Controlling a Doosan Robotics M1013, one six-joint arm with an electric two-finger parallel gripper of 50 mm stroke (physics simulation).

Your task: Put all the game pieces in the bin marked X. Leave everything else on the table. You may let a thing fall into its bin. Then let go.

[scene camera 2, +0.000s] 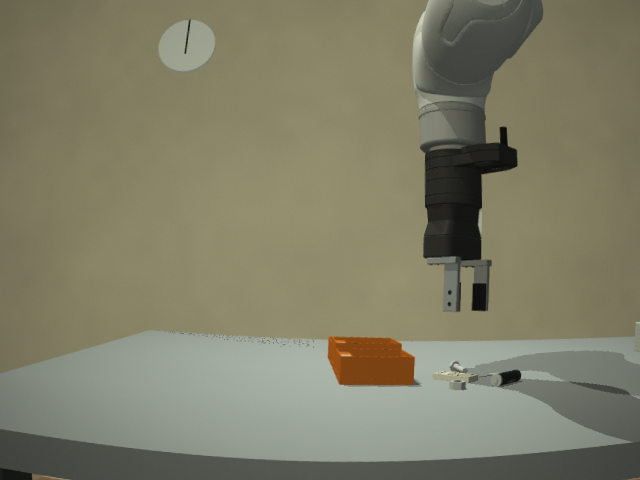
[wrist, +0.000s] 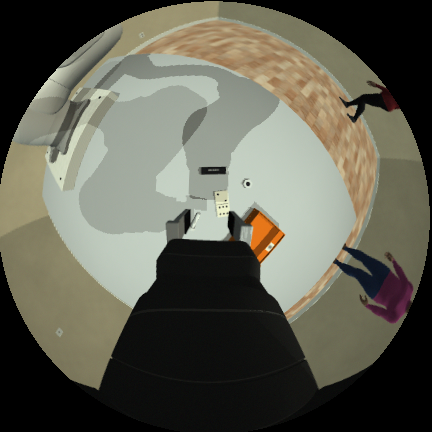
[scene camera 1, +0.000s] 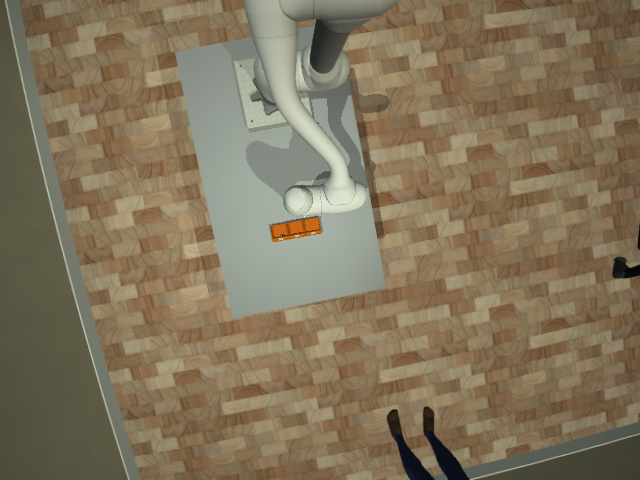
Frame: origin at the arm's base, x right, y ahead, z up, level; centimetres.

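Seen in the pictures: gripper, fingertip midpoint: (scene camera 2: 466, 311) (wrist: 208, 217); arm's base, origin of the base link: (wrist: 67, 125).
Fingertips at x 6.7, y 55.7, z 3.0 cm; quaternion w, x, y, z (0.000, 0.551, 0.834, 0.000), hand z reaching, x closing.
Pixels of each thing's middle, then the offset from my fingertips to it. "spot": a spot on its surface instead. Level surfaces: height alone.
- cream domino with dark pips, body centre: (scene camera 2: 455, 376) (wrist: 221, 203) dy +1.9, dx -1.8, dz -7.9 cm
- orange bin row, surface spot: (scene camera 2: 376, 370) spot: dy +12.6, dx -3.2, dz -6.6 cm
- small dark piece, body centre: (scene camera 1: 282, 236) dy +10.8, dx +17.0, dz -6.8 cm
- black battery, body centre: (scene camera 2: 506, 377) (wrist: 214, 170) dy -2.3, dx -6.9, dz -7.6 cm
- pale bolt, body centre: (scene camera 2: 459, 368) (wrist: 194, 221) dy -1.4, dx +3.7, dz -7.8 cm
- metal nut, body centre: (scene camera 2: 457, 384) (wrist: 246, 183) dy +4.6, dx -7.6, dz -7.9 cm
- same grey table, its level: dz -8.3 cm
A cream domino with dark pips (scene camera 2: 454, 376) (wrist: 222, 206) lies flat on the table beside the orange bin row (scene camera 1: 289, 238) (scene camera 2: 376, 370) (wrist: 276, 240). The row has three compartments in scene camera 1. A small dark piece (scene camera 1: 282, 236) shows in the left one; the bin labels are too small to read. My gripper (scene camera 2: 466, 310) (wrist: 208, 217) is open and empty, high above the table. In the wrist view the domino appears beyond the fingers, nearer the right one. In scene camera 1 the gripper and domino are hidden under the arm.
A black battery (scene camera 2: 506, 378) (wrist: 213, 170), a pale bolt (scene camera 2: 459, 367) (wrist: 195, 220) and a metal nut (scene camera 2: 457, 384) (wrist: 247, 184) lie around the domino. The robot's base plate (scene camera 1: 249, 116) (wrist: 90, 137) is on the same grey table (scene camera 1: 310, 273) (scene camera 2: 232, 413).
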